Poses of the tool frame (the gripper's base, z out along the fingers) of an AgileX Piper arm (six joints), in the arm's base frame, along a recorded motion.
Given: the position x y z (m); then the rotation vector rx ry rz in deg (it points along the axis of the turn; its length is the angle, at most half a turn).
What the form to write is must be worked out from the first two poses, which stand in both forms.
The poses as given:
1: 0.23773, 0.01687, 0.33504, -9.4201, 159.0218, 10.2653
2: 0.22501, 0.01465, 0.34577, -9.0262, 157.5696, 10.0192
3: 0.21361, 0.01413, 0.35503, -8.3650, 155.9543, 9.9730
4: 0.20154, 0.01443, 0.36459, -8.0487, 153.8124, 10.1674
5: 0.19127, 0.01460, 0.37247, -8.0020, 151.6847, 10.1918
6: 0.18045, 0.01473, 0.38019, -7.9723, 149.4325, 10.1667
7: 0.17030, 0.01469, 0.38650, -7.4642, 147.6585, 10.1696
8: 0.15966, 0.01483, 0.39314, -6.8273, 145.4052, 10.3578
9: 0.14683, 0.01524, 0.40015, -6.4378, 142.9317, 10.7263
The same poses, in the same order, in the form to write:
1: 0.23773, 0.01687, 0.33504, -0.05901, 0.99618, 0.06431, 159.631
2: 0.22501, 0.01465, 0.34577, -0.05708, 0.99636, 0.06335, 158.146
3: 0.21361, 0.01413, 0.35503, -0.05345, 0.99653, 0.06373, 156.497
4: 0.20154, 0.01443, 0.36459, -0.05214, 0.99646, 0.06587, 154.358
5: 0.19127, 0.01460, 0.37247, -0.05256, 0.99637, 0.06695, 152.237
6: 0.18045, 0.01473, 0.38019, -0.05315, 0.99628, 0.06778, 149.990
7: 0.17030, 0.01469, 0.38650, -0.05037, 0.99637, 0.06862, 148.196
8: 0.15966, 0.01483, 0.39314, -0.04678, 0.99638, 0.07098, 145.933
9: 0.14683, 0.01524, 0.40015, -0.04487, 0.99619, 0.07476, 143.478
